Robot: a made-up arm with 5 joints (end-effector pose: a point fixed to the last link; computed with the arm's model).
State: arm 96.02 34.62 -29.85 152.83 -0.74
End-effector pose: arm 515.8 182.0 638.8 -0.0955 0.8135 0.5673 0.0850
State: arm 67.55 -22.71 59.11 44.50 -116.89
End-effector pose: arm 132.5 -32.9 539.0 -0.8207 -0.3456 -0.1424 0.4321
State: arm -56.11 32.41 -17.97 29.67 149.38
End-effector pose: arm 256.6 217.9 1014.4 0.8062 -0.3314 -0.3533 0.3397
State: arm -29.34 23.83 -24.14 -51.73 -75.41
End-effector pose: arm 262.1 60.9 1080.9 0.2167 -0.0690 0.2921 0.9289
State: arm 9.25 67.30 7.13 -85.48 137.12
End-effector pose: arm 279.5 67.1 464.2 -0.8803 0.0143 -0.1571 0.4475
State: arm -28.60 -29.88 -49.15 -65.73 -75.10
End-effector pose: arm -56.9 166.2 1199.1 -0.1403 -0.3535 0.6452 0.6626
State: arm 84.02 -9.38 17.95 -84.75 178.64
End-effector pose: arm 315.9 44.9 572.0 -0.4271 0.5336 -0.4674 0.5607
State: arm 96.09 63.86 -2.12 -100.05 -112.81
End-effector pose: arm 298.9 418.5 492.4 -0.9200 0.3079 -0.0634 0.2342
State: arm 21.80 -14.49 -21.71 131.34 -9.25
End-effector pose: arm 290.9 -98.5 1108.7 0.0956 0.8329 -0.0871 0.5382
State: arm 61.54 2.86 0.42 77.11 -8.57
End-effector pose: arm 345.3 -219.3 786.5 0.4422 0.5746 0.2888 0.6252
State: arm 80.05 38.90 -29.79 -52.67 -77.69
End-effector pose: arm 327.5 4.2 548.6 0.9013 -0.1670 0.1752 0.3593
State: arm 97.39 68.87 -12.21 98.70 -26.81
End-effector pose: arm 530.7 424.3 627.6 0.0655 0.8214 0.5468 0.1485
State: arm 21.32 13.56 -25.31 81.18 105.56
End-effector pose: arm 259.4 15.2 1051.9 -0.5948 0.4179 0.5628 0.3936
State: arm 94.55 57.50 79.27 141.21 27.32
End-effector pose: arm 328.6 478.1 671.3 -0.2499 0.0112 -0.8535 0.4572
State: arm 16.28 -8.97 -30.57 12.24 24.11
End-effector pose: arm 87.9 31.5 1114.0 -0.3193 -0.0026 -0.0554 0.9460
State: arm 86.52 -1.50 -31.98 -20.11 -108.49
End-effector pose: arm 134.0 -169.2 543.0 0.9616 -0.2187 0.0834 0.1433
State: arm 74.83 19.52 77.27 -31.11 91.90
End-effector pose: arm 218.0 122.3 751.0 0.4347 0.2574 0.0071 0.8630
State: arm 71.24 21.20 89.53 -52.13 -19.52
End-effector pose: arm 135.1 133.1 682.0 0.9056 0.1203 -0.3925 0.1063
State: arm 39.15 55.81 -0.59 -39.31 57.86
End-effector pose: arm 286.9 125.8 670.6 -0.1643 0.0917 0.1092 0.9760
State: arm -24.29 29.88 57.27 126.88 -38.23
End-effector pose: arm 402.0 -64.6 734.9 0.3158 0.9354 -0.1504 0.0514
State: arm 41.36 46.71 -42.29 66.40 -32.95
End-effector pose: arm 549.8 76.4 834.1 0.0667 0.7440 -0.0108 0.6648
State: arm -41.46 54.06 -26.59 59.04 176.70
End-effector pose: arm 396.3 132.6 978.3 0.4670 -0.3121 -0.7241 0.4002
